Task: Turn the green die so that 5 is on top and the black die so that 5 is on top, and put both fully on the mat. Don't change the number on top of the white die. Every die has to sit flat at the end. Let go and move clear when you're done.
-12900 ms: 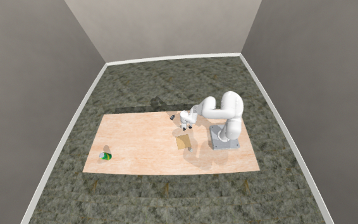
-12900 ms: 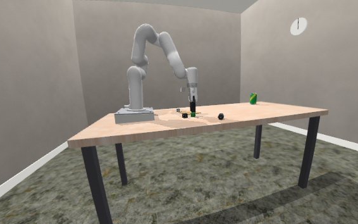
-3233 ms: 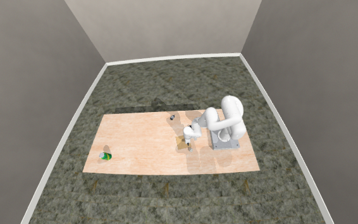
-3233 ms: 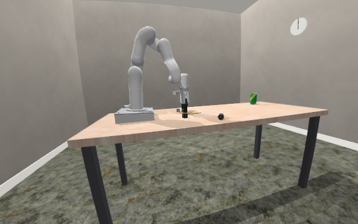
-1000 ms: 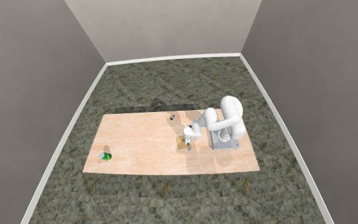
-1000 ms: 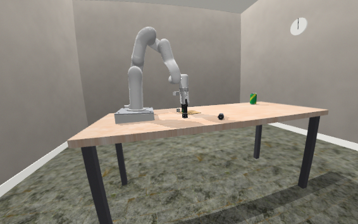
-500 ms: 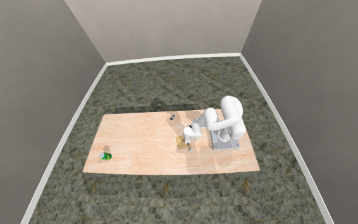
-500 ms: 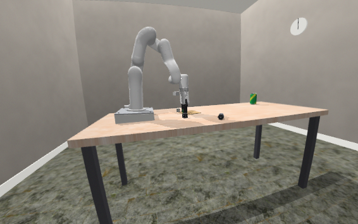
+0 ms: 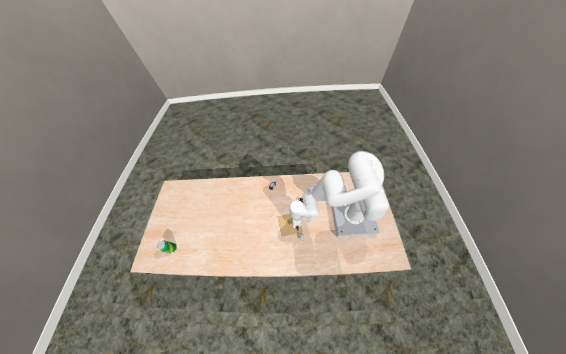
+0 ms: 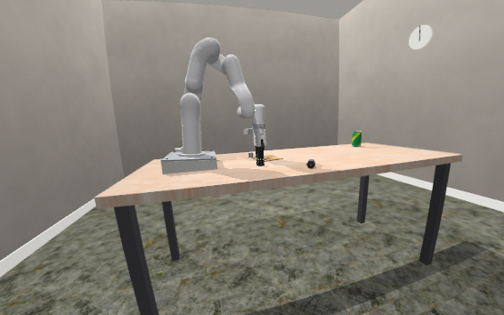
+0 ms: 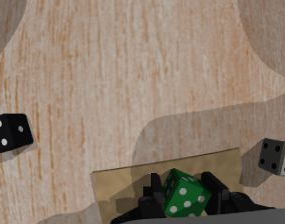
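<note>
Right now the green die is 1 cm below my hand. Also, from my hand: white die (9 cm to the left, 5 cm behind, 1 cm below); then tan mat (4 cm ahead, 2 cm below, 1 cm to the left); then black die (16 cm to the right, 2 cm behind, 1 cm below).
</note>
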